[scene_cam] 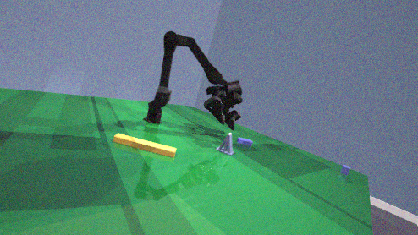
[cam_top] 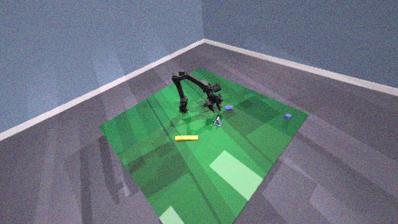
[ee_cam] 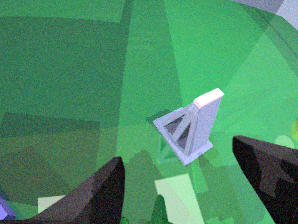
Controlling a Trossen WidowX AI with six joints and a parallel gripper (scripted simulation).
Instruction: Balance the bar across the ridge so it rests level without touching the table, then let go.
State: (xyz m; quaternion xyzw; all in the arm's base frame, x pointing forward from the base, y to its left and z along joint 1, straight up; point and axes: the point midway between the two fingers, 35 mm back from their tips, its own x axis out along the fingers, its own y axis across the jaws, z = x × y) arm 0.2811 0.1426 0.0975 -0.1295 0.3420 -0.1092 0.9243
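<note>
The orange bar is 40 mm behind my gripper tip, 330 mm to the right of it and 70 mm below it. Round my gripper tip: violet block (160 mm to the left, 70 mm below); then blue cube (430 mm ahead, 370 mm to the left, 60 mm below).
</note>
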